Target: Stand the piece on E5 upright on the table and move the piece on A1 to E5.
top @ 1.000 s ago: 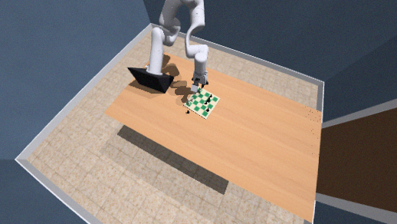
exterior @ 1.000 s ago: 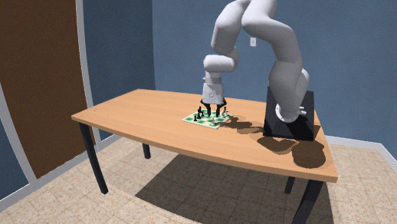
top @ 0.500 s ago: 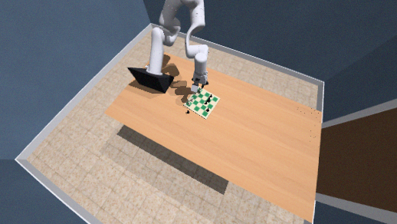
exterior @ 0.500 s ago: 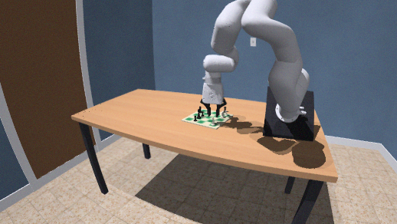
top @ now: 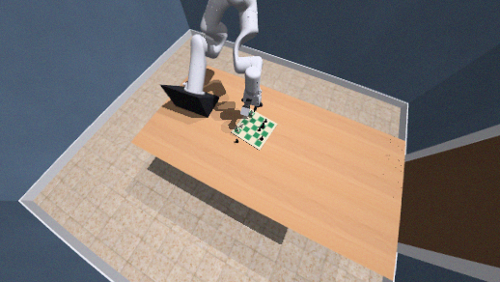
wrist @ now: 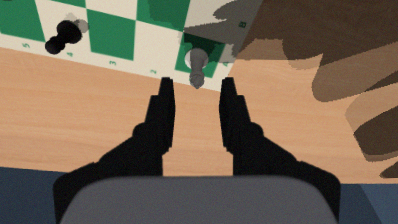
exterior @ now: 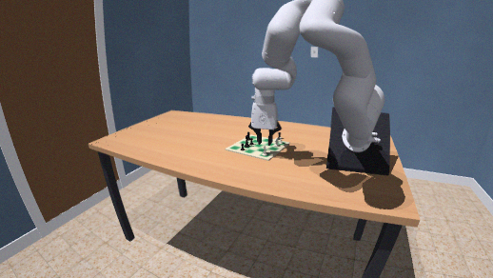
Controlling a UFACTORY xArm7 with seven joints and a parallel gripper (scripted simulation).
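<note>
Right now my hand is 5 cm above the white chess piece. Round my hand: chessboard 9 cm to the right, 7 cm below, 6 cm ahead; black chess piece 15 cm to the right, 13 cm ahead, 5 cm below; white piece 11 cm to the right, 5 cm below, 2 cm behind.
</note>
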